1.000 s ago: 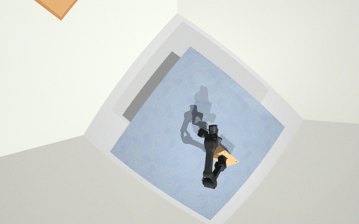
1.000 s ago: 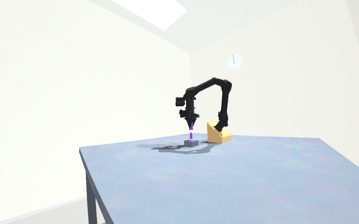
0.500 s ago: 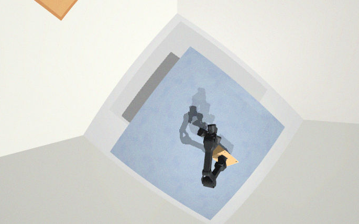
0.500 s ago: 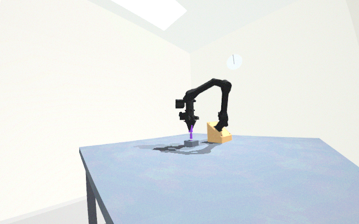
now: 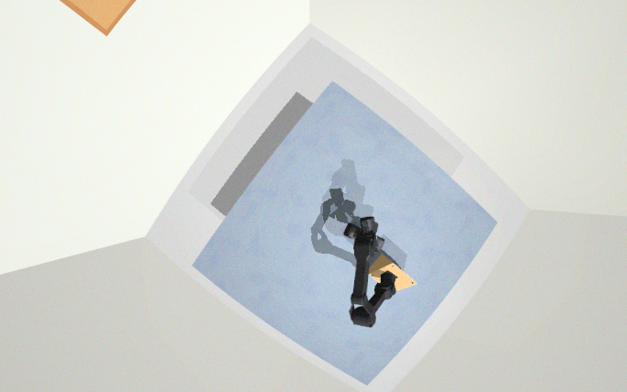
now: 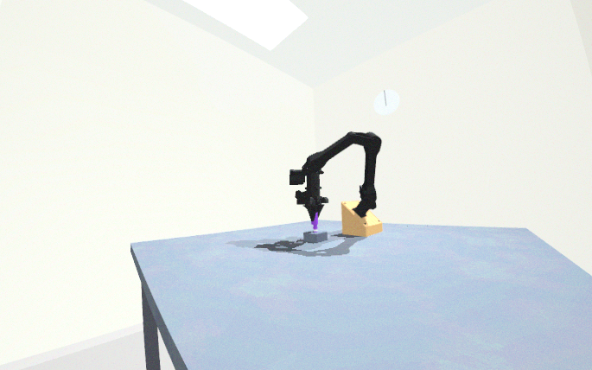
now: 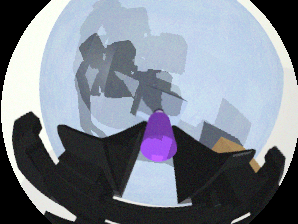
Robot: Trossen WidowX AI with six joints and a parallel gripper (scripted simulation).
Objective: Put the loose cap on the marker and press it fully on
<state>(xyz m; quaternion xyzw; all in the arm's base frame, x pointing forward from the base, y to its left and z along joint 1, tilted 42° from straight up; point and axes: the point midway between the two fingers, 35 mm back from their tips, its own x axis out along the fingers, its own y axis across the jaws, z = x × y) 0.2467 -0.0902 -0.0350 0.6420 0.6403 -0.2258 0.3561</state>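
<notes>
The grey holder block is 70 mm below my gripper tip. The rest, counted from my gripper tip: purple cap (10 mm above).
</notes>
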